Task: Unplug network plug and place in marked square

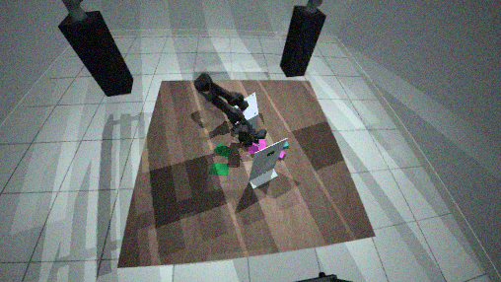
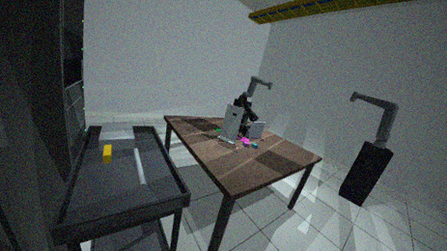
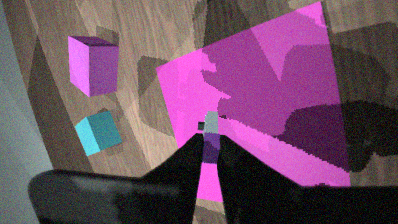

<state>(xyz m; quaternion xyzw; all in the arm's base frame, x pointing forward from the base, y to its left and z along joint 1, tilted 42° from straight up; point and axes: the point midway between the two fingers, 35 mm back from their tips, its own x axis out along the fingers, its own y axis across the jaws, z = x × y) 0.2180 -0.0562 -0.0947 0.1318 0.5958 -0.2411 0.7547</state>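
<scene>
Now: the magenta patch 30 mm below my gripper tip. From my gripper tip the other things lie so: purple plug right at my gripper tip; then grey panel 210 mm ahead, 30 mm to the right, 130 mm above.
</scene>
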